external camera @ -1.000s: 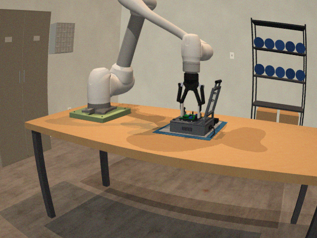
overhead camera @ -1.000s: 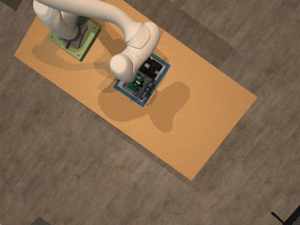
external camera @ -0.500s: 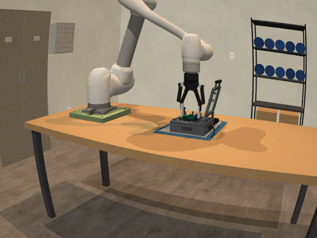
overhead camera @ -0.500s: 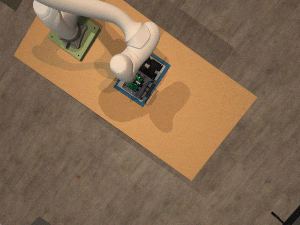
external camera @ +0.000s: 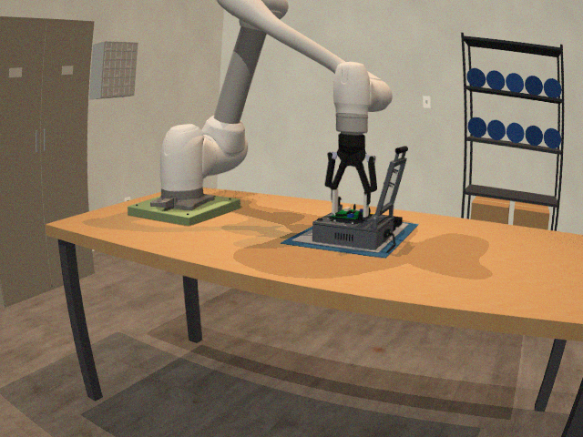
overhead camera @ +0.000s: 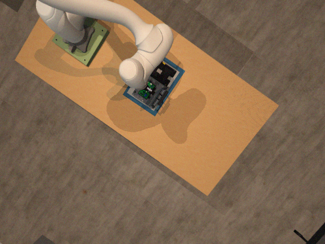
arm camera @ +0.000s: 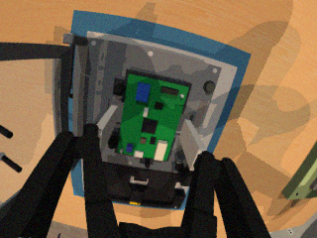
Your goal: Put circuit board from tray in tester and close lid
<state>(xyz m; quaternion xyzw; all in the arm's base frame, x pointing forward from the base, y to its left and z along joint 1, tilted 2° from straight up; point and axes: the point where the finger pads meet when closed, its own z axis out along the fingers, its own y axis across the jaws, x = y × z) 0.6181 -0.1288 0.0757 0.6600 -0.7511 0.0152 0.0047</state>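
My gripper is now 2 cm above the green circuit board. From my hand the other things lie so: lid (12 cm ahead, 9 cm above, 2 cm to the right); then latch hook (7 cm to the left, 5 cm behind, 1 cm below); then grey tester (4 cm ahead, 3 cm to the left, 2 cm above).
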